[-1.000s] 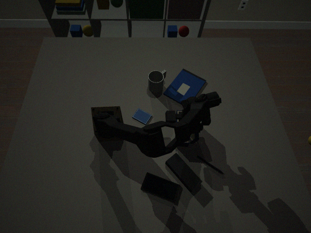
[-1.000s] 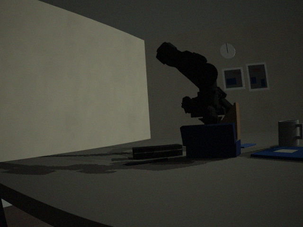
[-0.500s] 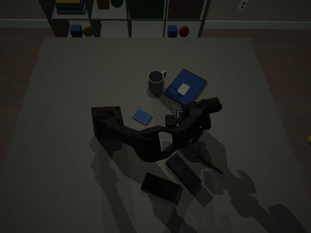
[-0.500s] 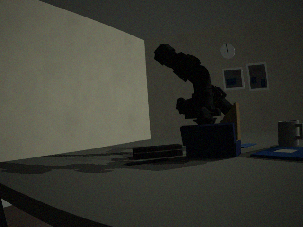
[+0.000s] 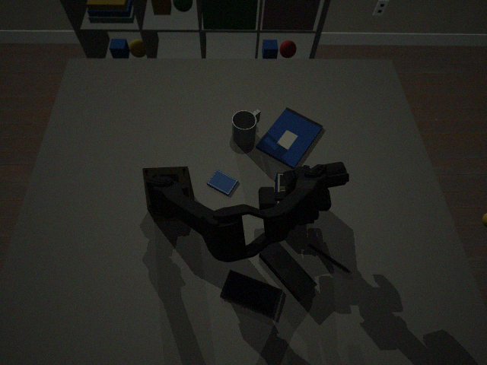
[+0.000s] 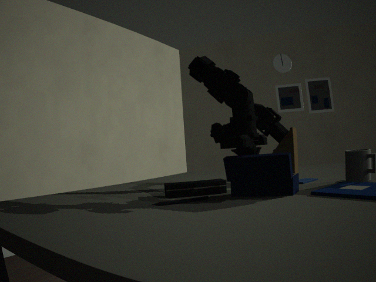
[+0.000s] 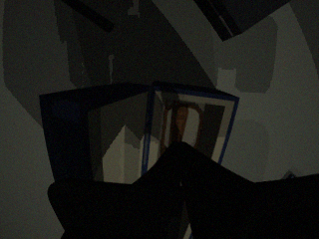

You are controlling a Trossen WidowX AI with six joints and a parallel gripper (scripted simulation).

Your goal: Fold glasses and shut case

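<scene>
My hand is 40 mm to the right of the blue glasses case, 30 mm above it and 20 mm short of it. From my hand the other things lie so: long dark box (160 mm to the right, 60 mm below, 20 mm behind); small blue card (190 mm behind, 130 mm to the left, 80 mm below); glasses case lid (50 mm ahead, 40 mm to the left, 10 mm below).
</scene>
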